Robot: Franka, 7 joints.
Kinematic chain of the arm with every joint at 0, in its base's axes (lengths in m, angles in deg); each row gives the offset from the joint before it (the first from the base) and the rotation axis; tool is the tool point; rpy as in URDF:
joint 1: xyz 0 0 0.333 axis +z
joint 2: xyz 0 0 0 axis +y
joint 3: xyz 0 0 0.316 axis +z
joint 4: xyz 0.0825 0 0 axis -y
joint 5: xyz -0.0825 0 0.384 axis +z
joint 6: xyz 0 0 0 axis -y
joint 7: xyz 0.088 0 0 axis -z
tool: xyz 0 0 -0.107 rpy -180 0 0
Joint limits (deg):
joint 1: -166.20..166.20
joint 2: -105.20..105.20
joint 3: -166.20..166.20
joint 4: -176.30..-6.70
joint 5: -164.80..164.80
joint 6: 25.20..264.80
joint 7: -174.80..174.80
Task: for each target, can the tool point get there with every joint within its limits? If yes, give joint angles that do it. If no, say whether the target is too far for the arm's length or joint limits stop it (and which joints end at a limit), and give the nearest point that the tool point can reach.
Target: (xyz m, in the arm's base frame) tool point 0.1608 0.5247 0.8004
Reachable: yes | joints -25.13 25.47 117.14 -91.59 55.23 144.04 126.15
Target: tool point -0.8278 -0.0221 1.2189
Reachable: no: too far | nearest point -0.5856 -0.0156 0.9597 | short by 0.355 m
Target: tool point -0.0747 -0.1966 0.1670
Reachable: yes | joints -78.09 16.61 -46.13 -159.12 39.65 79.02 -40.67
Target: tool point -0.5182 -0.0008 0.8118
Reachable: yes | joints 61.85 -70.35 58.38 -89.39 99.06 173.53 -147.28
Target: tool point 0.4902 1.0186 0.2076
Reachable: no: too far | nearest point 0.3698 0.7683 0.2384 | short by 0.279 m
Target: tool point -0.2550 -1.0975 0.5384
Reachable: no: too far | nearest point -0.1910 -0.8221 0.4869 | short by 0.287 m
